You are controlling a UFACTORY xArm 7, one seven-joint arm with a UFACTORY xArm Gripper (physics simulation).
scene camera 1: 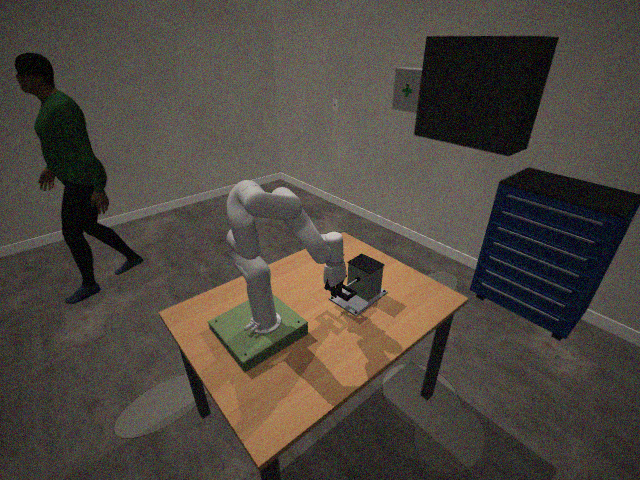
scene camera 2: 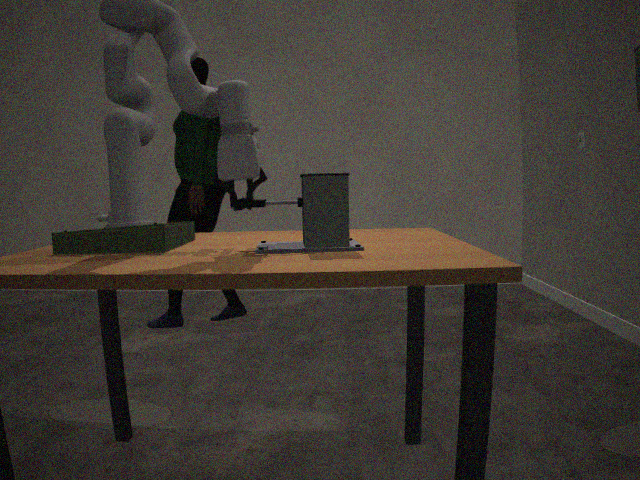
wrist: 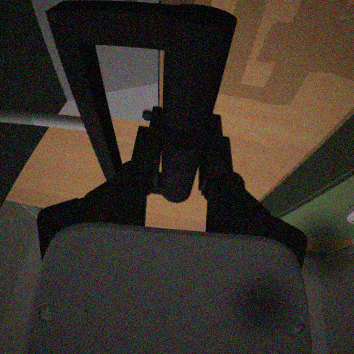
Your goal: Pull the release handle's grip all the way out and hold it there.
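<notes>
The release handle's black grip (scene camera 1: pixel 348 293) (scene camera 2: pixel 257 203) (wrist: pixel 192 75) is a loop frame on a thin metal rod (scene camera 2: pixel 282 203) (wrist: pixel 45 120). The rod comes out of the side of a grey-green box (scene camera 1: pixel 364 280) (scene camera 2: pixel 325 211), and a long stretch of it shows between box and grip. The box stands on a grey base plate (scene camera 1: pixel 356 306) (scene camera 2: pixel 281 246) (wrist: pixel 131 75). My gripper (scene camera 1: pixel 338 292) (scene camera 2: pixel 244 202) (wrist: pixel 183 126) points down and is shut on the grip's outer bar, with one finger on each side. The grip is level, above the table. Fingertip contact is dark in the wrist view.
The arm stands on a green block (scene camera 1: pixel 232 326) (scene camera 2: pixel 108 241) (wrist: pixel 325 205) on the wooden table (scene camera 1: pixel 423 294) (scene camera 2: pixel 413 253). A person in green (scene camera 1: pixel 67 139) (scene camera 2: pixel 195 149) is beyond the table. A blue drawer cabinet (scene camera 1: pixel 553 258) and a dark wall box (scene camera 1: pixel 483 93) are at the right.
</notes>
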